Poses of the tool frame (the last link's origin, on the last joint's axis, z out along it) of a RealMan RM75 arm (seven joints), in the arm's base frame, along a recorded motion.
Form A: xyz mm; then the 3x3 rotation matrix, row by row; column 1 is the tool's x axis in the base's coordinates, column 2 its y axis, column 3 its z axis. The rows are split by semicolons.
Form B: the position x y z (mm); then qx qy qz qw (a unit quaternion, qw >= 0). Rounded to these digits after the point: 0 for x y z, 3 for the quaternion.
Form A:
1: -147, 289, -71; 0.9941, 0.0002, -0.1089; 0.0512, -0.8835, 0.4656; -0.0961, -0.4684, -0.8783
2: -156, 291, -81; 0.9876, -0.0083, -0.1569; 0.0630, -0.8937, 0.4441; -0.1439, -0.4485, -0.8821
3: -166, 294, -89; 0.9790, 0.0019, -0.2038; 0.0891, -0.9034, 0.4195; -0.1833, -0.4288, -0.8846
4: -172, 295, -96; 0.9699, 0.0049, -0.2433; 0.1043, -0.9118, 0.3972; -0.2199, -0.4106, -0.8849
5: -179, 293, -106; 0.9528, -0.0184, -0.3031; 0.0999, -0.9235, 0.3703; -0.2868, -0.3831, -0.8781
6: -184, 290, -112; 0.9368, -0.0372, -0.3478; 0.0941, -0.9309, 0.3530; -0.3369, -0.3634, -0.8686
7: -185, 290, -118; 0.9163, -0.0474, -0.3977; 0.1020, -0.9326, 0.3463; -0.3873, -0.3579, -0.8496
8: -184, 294, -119; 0.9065, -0.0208, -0.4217; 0.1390, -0.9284, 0.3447; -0.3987, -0.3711, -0.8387
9: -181, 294, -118; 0.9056, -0.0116, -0.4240; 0.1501, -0.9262, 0.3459; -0.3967, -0.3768, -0.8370
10: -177, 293, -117; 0.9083, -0.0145, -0.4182; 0.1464, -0.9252, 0.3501; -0.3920, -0.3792, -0.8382
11: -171, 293, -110; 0.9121, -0.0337, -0.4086; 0.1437, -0.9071, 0.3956; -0.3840, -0.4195, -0.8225
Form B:
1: -147, 289, -71, -0.969, -0.013, 0.053, 0.241
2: -156, 291, -81, -0.970, -0.014, 0.078, 0.230
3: -166, 294, -89, -0.970, -0.023, 0.100, 0.219
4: -172, 295, -96, -0.970, -0.028, 0.119, 0.208
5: -179, 293, -106, -0.969, -0.021, 0.152, 0.194
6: -184, 290, -112, -0.966, -0.015, 0.177, 0.185
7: -185, 290, -118, -0.962, -0.014, 0.204, 0.183
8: -184, 294, -119, -0.958, -0.031, 0.214, 0.187
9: -181, 294, -118, -0.958, -0.036, 0.214, 0.189
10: -177, 293, -117, -0.958, -0.034, 0.211, 0.190
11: -171, 293, -110, -0.954, -0.029, 0.208, 0.214
